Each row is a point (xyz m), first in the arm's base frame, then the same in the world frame.
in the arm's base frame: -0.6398 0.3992 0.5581
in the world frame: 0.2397 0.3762 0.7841
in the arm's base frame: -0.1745 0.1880 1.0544
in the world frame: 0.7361 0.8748 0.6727
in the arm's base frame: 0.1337 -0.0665 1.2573
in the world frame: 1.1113 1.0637 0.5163
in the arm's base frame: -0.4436 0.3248 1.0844
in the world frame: 0.5727 0.8138 0.9209
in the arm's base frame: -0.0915 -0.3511 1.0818
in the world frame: 1.2386 0.6854 0.5731
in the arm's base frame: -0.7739 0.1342 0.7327
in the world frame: 0.5196 0.3001 0.9701
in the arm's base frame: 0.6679 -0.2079 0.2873
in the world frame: 0.9294 0.6130 -0.4887
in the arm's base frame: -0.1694 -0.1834 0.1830
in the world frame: 0.6880 0.0970 0.1342
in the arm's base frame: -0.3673 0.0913 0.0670
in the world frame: 0.3555 0.0380 0.2527
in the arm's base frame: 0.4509 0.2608 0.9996
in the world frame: 0.7792 1.2108 0.1391
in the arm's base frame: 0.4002 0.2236 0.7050
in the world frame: 0.6744 0.9609 0.0075
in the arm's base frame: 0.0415 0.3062 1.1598
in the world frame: 0.7228 1.1211 0.5682
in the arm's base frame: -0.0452 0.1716 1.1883
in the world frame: 0.8351 1.0305 0.6431
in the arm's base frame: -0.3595 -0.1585 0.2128
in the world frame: 0.6393 0.0261 0.3081
